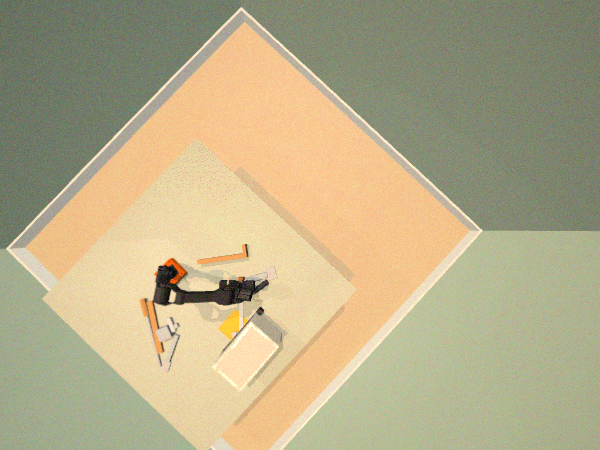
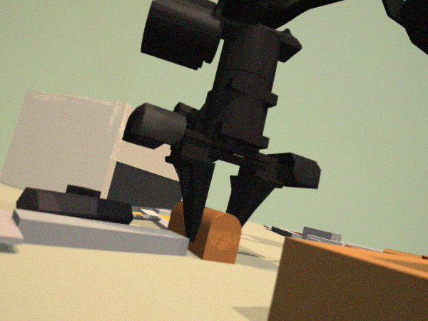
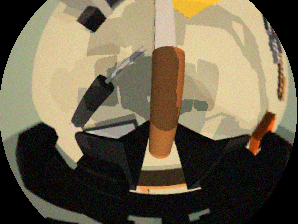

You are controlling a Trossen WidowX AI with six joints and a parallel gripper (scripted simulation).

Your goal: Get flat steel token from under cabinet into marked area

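Right now my gripper tip is 9 cm short of the dark screwdriver and 3 cm to the right of it. Round my gripper tip: token: 21 cm ahead, 22 cm to the right; orange stick: 10 cm behind, 55 cm to the right.
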